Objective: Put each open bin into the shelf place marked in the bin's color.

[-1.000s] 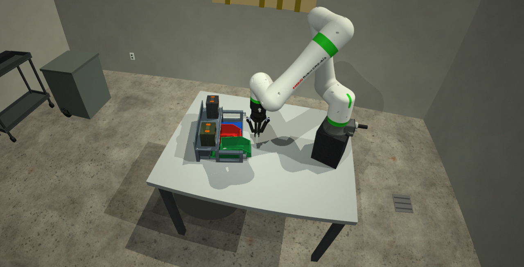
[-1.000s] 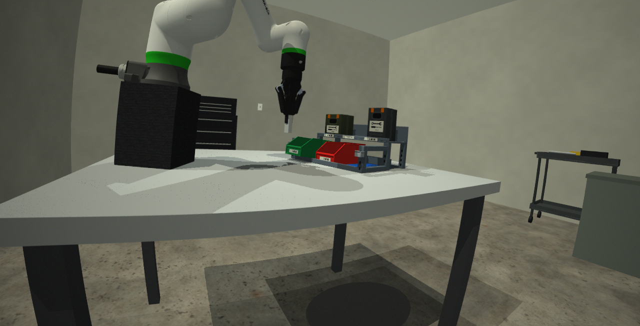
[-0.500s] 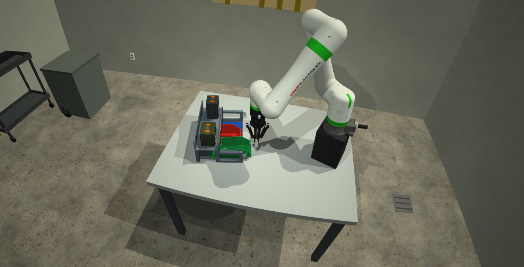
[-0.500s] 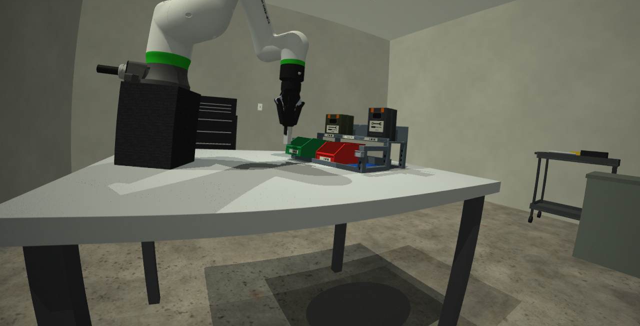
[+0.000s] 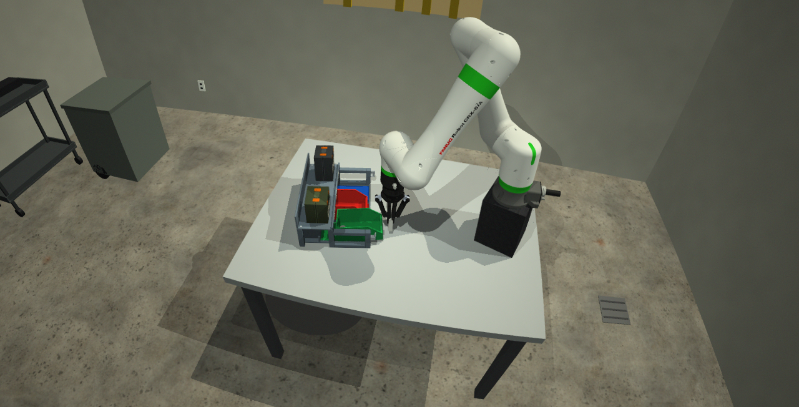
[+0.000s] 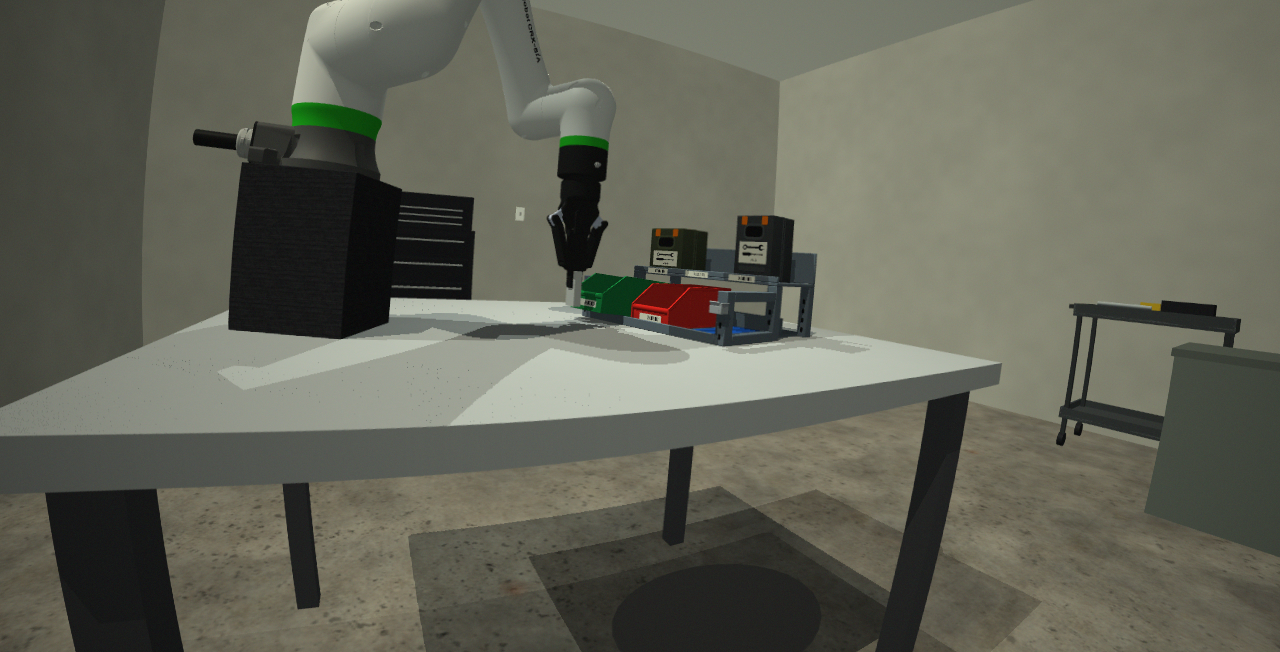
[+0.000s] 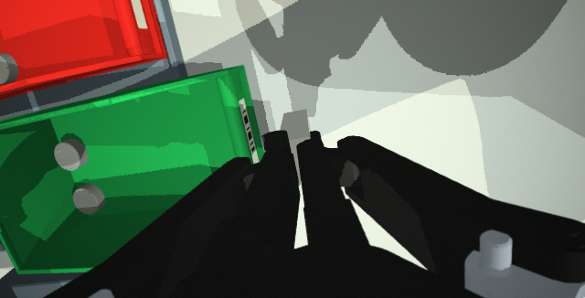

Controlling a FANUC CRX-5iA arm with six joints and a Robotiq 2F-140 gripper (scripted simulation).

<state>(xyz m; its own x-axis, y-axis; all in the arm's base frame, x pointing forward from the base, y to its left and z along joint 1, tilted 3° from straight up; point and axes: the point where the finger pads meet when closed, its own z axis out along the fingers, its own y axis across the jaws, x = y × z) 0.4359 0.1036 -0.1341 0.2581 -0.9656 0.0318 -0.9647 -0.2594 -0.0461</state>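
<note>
My gripper is now 110 mm short of the green bin, 30 mm to the right of it and 10 mm above it. From my hand the other things lie so: red bin 200 mm ahead, 70 mm to the right, 20 mm below.
</note>
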